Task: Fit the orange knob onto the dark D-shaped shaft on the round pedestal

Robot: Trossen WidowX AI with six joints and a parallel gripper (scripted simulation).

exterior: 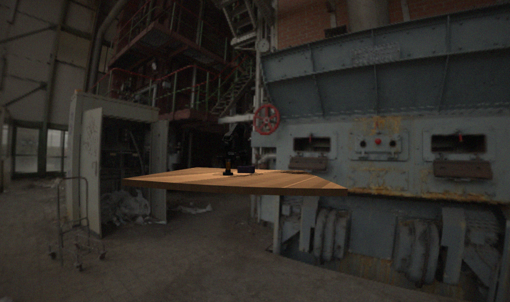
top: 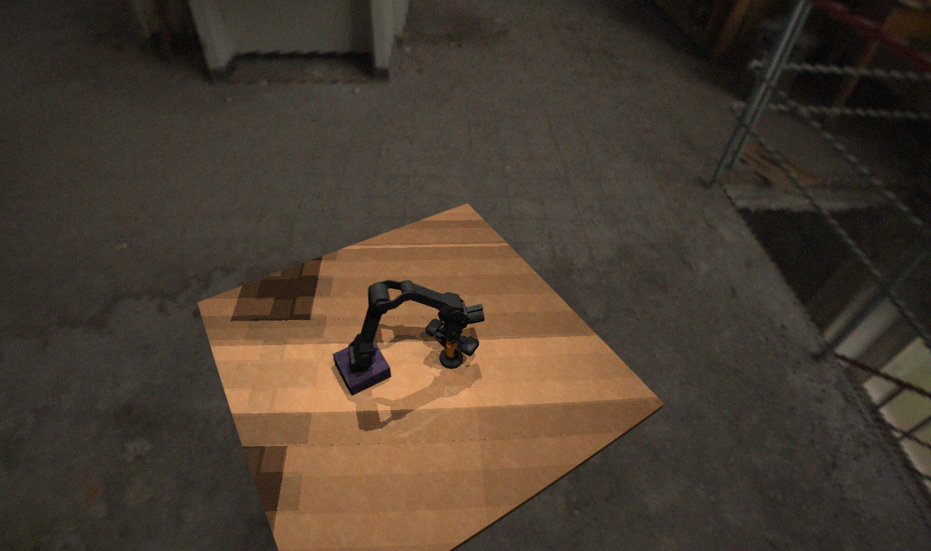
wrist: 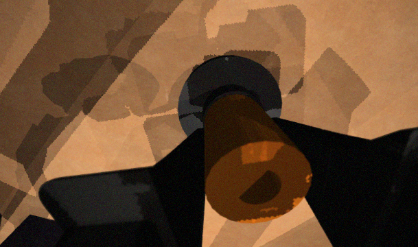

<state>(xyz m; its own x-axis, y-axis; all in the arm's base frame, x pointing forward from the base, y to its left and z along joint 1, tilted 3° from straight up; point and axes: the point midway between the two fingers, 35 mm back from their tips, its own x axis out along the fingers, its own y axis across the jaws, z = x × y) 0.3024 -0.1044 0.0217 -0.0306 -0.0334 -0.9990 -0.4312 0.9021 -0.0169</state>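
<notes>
Right now the orange knob is 2 cm above my gripper tip. Round my gripper tip: dark pedestal 2 cm below.
</notes>
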